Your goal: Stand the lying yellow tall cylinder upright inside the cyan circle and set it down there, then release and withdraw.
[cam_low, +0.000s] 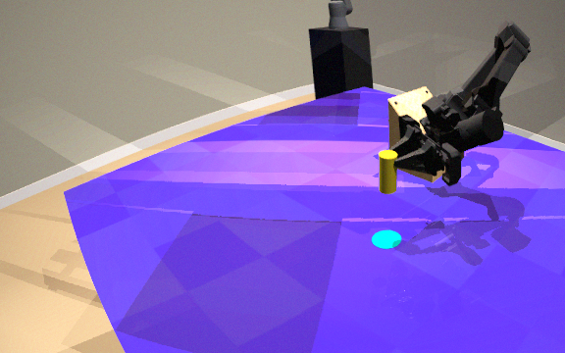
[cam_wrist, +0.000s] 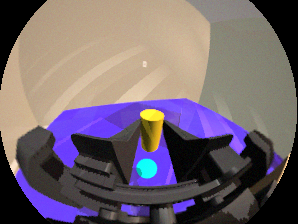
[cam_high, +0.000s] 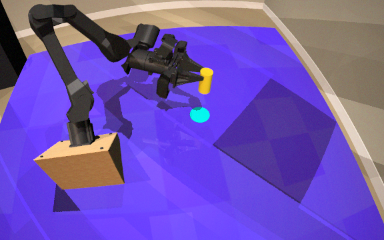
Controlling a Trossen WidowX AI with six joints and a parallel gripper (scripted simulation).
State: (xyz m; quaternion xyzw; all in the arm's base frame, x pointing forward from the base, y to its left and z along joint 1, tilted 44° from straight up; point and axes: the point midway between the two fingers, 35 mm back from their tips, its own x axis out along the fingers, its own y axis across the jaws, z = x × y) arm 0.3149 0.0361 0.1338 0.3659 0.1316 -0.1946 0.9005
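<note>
Now: gripper tip 20 mm above the yellow cylinder. Round my gripper tip: cyan circle (160 mm below).
</note>
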